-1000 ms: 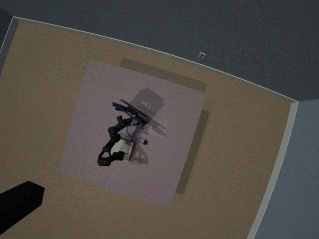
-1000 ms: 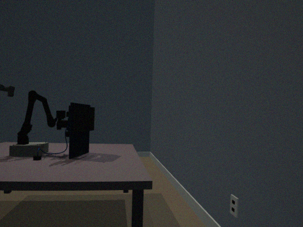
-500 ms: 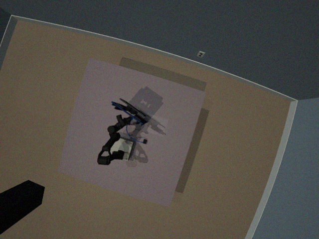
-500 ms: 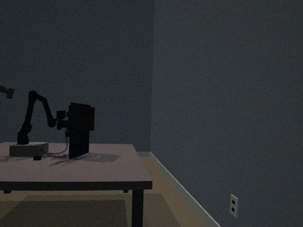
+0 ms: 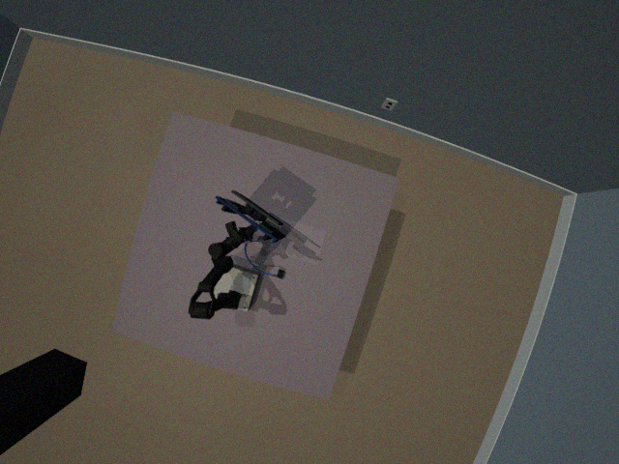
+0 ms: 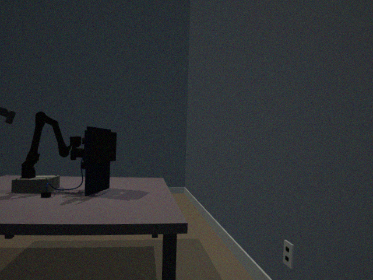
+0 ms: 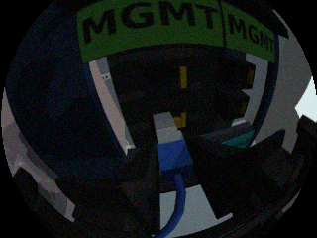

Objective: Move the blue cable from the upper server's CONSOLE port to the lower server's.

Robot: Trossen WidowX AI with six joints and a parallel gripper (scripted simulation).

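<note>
The blue plug is right at my gripper tip. The rest, counted from my gripper tip: small black block 230 mm behind, 150 mm to the right, 220 mm below.
</note>
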